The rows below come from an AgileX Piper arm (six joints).
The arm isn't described. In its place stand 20 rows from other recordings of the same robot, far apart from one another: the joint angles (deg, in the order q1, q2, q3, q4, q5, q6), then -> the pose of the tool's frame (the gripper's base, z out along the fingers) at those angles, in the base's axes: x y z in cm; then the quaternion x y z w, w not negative.
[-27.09 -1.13 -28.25 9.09 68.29 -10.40] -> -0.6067, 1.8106, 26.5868, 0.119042, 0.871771, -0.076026, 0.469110
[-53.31 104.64 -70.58 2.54 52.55 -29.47] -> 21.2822, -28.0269, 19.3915, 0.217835, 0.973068, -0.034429, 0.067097
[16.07 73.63 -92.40 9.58 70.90 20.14] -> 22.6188, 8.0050, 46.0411, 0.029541, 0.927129, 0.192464, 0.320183
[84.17 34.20 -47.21 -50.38 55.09 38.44] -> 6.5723, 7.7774, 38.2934, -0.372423, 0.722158, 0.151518, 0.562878
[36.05 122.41 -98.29 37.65 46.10 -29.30] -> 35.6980, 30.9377, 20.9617, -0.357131, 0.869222, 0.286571, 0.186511
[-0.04 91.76 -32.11 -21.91 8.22 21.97] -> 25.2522, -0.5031, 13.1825, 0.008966, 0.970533, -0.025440, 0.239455
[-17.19 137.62 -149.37 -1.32 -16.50 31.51] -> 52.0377, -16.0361, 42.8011, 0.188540, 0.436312, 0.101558, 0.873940
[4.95 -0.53 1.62 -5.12 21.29 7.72] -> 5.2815, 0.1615, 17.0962, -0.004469, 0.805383, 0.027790, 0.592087
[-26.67 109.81 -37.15 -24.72 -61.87 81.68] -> 31.1206, -11.8761, 14.0041, 0.469721, 0.587530, 0.366672, 0.547470
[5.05 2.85 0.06 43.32 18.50 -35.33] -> 5.4692, 2.4720, 18.8857, -0.059627, 0.771058, 0.147513, 0.616566
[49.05 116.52 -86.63 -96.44 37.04 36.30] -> 34.6447, 31.6135, 24.7838, -0.537423, 0.590365, -0.317001, 0.512011
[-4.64 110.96 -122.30 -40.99 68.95 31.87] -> 41.5035, -8.9574, 41.2205, 0.264267, 0.847144, -0.269330, 0.374126
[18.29 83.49 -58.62 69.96 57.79 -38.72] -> 24.9124, 15.8524, 30.2090, -0.167581, 0.835974, 0.491309, 0.177989
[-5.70 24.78 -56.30 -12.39 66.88 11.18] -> 2.3677, -2.0410, 39.8870, 0.139049, 0.851352, -0.083422, 0.498904
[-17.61 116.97 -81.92 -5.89 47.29 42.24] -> 38.9336, -13.0779, 16.2143, 0.468759, 0.875464, -0.016933, 0.116367
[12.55 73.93 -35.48 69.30 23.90 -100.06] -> 22.9205, 8.6356, 22.8433, -0.416015, 0.799168, 0.105302, 0.420920
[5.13 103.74 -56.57 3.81 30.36 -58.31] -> 33.0957, 3.2780, 14.9364, -0.497439, 0.853866, -0.049179, 0.145082
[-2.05 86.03 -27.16 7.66 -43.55 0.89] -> 27.3164, -1.8140, 20.1186, 0.086289, 0.764180, -0.010794, 0.639115
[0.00 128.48 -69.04 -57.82 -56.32 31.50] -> 43.1805, 6.4092, 11.1227, -0.292423, 0.714988, 0.254594, 0.581775
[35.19 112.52 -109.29 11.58 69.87 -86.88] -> 33.9627, 26.0478, 31.6083, -0.846814, 0.487119, 0.007257, 0.213468
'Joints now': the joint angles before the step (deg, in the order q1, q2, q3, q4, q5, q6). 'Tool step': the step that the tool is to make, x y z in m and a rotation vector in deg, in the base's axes. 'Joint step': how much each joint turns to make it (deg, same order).
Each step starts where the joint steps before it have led.
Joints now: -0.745, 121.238, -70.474, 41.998, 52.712, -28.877
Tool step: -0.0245, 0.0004, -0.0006, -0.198, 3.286, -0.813
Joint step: 0.062, -3.033, 6.014, -0.112, -0.289, 0.975
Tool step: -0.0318, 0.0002, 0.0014, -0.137, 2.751, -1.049
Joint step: -0.008, -4.361, 7.860, 0.629, -1.088, 0.107
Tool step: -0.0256, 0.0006, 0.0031, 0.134, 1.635, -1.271
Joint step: -0.004, -3.894, 6.223, 1.075, -0.959, 0.016
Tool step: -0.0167, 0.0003, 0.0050, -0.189, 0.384, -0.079
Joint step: 0.071, -3.159, 3.800, 0.013, -0.357, -0.003
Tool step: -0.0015, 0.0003, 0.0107, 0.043, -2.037, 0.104
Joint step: 0.043, -2.445, 0.334, -0.001, 0.115, -0.016
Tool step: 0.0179, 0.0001, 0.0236, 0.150, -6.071, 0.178
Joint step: 0.000, -2.120, -4.242, -0.001, 0.402, 0.002
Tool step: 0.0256, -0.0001, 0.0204, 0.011, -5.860, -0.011
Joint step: 0.013, 0.321, -6.229, 0.058, 0.057, 0.014
